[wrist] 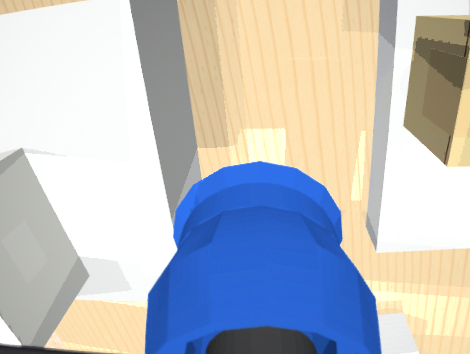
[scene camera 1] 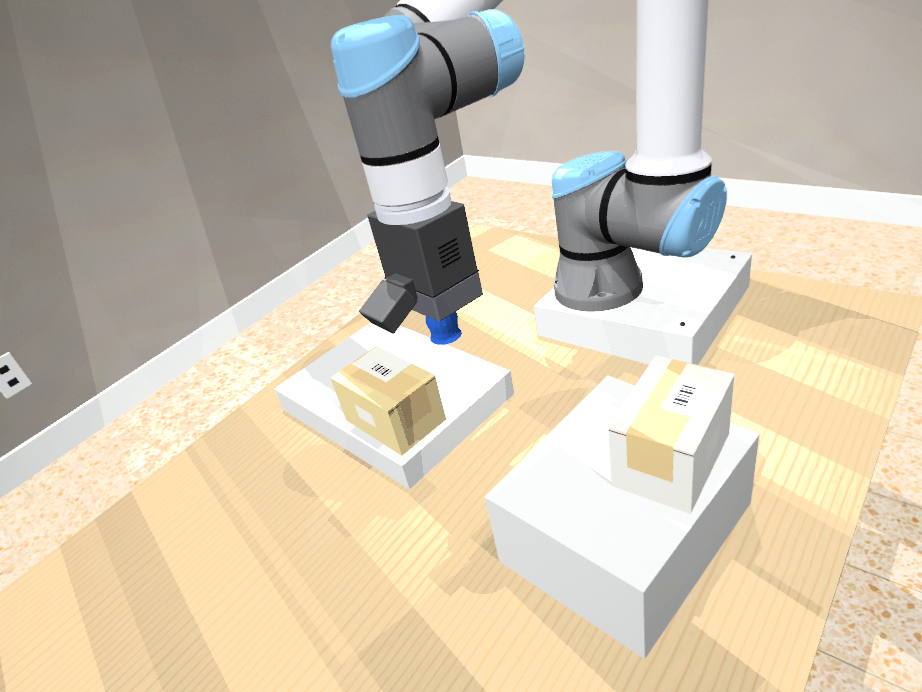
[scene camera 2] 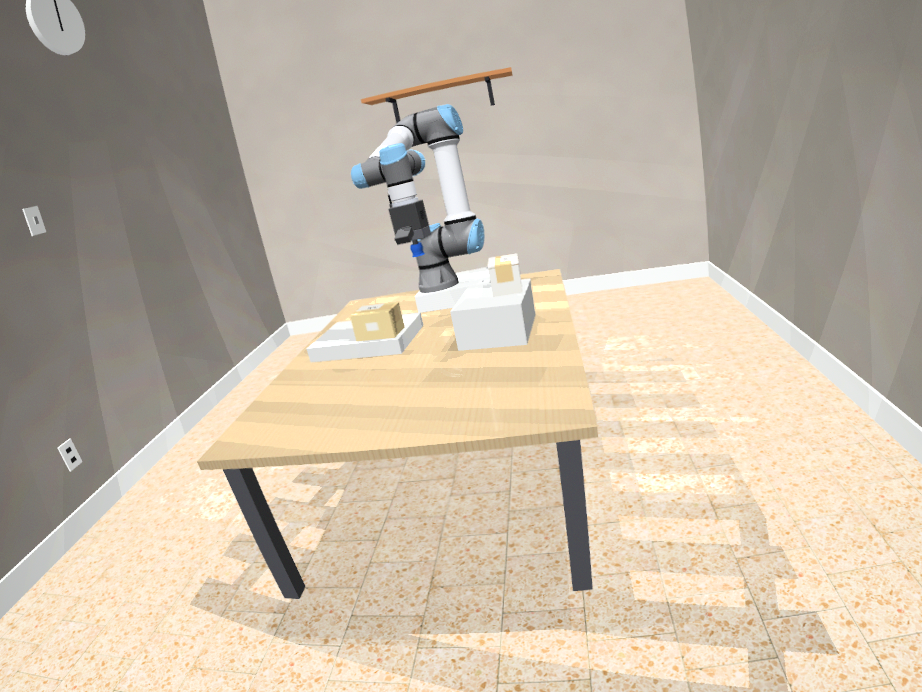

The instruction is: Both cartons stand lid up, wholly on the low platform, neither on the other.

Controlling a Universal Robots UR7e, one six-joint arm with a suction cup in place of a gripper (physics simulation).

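Places are measured from the arm's base along level axes (x down, y ahead, z right), in millimetres.
Pixels of known places: hand, its tool point: [wrist: 257, 239] [scene camera 1: 445, 335] [scene camera 2: 418, 255]; arm's base, origin of its link: [scene camera 1: 598, 288] [scene camera 2: 439, 286].
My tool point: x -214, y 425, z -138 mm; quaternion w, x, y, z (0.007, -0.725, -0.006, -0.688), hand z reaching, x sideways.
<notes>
For each thing: its top centre in the pictures, then the offset to it from my tool point. Level surfaces: height alone.
- tan carton, centre of its top: [scene camera 1: 381, 376] [scene camera 2: 374, 308] dx +146, dy +2, dz +183 mm
- low platform, centre of its top: [scene camera 1: 388, 380] [scene camera 2: 364, 329] dx +231, dy -50, dz +269 mm
- white carton, centre of its top: [scene camera 1: 672, 399] [scene camera 2: 502, 260] dx +70, dy -119, dz -209 mm
- taller white block, centre of its top: [wrist: 43, 185] [scene camera 1: 622, 464] [scene camera 2: 492, 294] dx +159, dy -79, dz -172 mm
- wooden table, height of its surface: dx +279 mm
A tan carton [scene camera 1: 387, 398] [scene camera 2: 372, 325] [wrist: 435, 90] stands lid up on the low platform [scene camera 1: 476, 372] [scene camera 2: 320, 350] [wrist: 425, 210], near its front corner in scene camera 1, with its barcode label on top. A white carton [scene camera 1: 714, 391] [scene camera 2: 504, 275] [wrist: 45, 225] with a tan tape strip stands lid up, label on top, on the taller white block [scene camera 1: 566, 484] [scene camera 2: 487, 327] [wrist: 85, 195]. The cartons are well apart. My suction cup [scene camera 1: 445, 336] [scene camera 2: 417, 253] [wrist: 259, 195] is off and bears nothing. It hangs in the air between platform and block, touching neither carton.
The robot's base stands on a white mounting slab [scene camera 1: 618, 335] [scene camera 2: 439, 300] behind the block and platform. All stand on a wooden table [scene camera 1: 297, 566] [scene camera 2: 417, 417]. A strip of table separates the platform from the taller block. A wall shelf [scene camera 2: 439, 85] hangs behind the arm.
</notes>
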